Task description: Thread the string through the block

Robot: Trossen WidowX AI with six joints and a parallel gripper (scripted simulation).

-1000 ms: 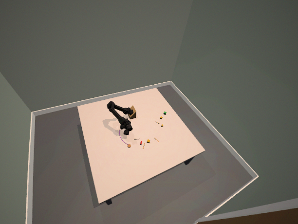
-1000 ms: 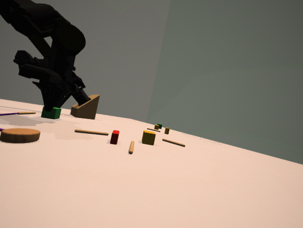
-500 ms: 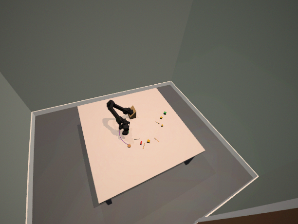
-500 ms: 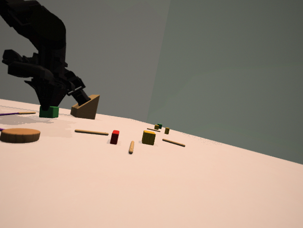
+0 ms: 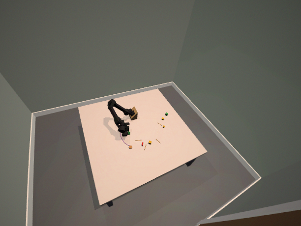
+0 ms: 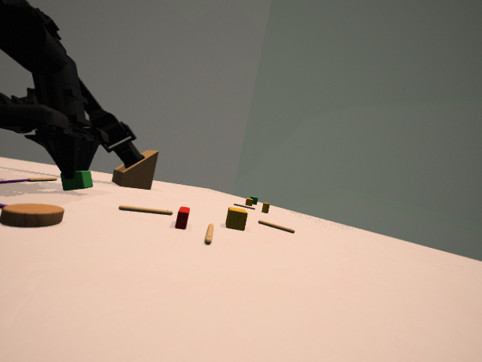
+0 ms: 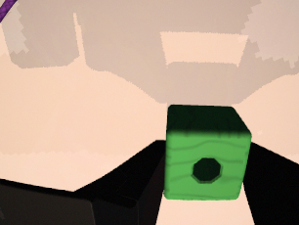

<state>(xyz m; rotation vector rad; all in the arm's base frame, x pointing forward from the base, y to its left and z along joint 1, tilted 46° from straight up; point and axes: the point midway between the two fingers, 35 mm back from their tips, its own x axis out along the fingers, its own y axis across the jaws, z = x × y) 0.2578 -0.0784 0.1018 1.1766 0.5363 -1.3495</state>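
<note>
My gripper tip is now 110 mm past the thin wooden stick, 60 mm to the left of it and 20 mm above it. The rest, counted from my gripper tip: red block (190 mm ahead, 130 mm to the left, 20 mm below); round wooden button (190 mm ahead, 10 mm to the right, 20 mm below); green block (right at my gripper tip).
</note>
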